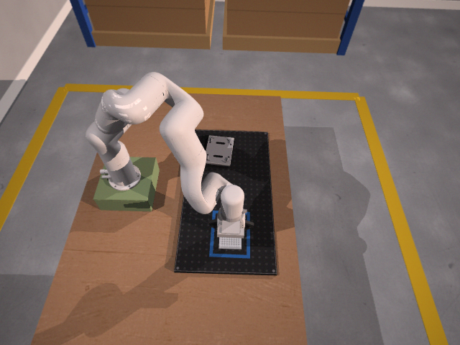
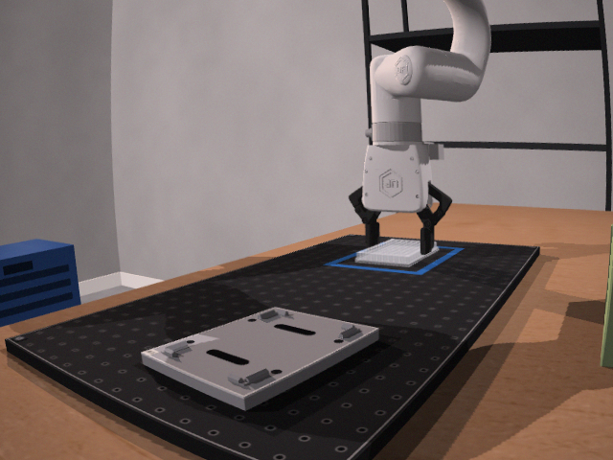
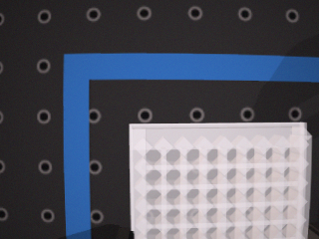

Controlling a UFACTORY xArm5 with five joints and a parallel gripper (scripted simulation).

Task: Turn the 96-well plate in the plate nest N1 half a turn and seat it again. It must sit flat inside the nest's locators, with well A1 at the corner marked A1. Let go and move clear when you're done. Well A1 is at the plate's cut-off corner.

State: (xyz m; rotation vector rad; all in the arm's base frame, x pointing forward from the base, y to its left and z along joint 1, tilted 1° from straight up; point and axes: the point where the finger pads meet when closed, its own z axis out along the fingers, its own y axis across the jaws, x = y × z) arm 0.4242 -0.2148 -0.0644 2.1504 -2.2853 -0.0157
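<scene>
The 96-well plate lies 10 mm below my hand. Round my hand: grey plate nest (40 mm behind, 410 mm to the left, 10 mm below); then A1 label (20 mm ahead, 480 mm to the left, 10 mm below).
</scene>
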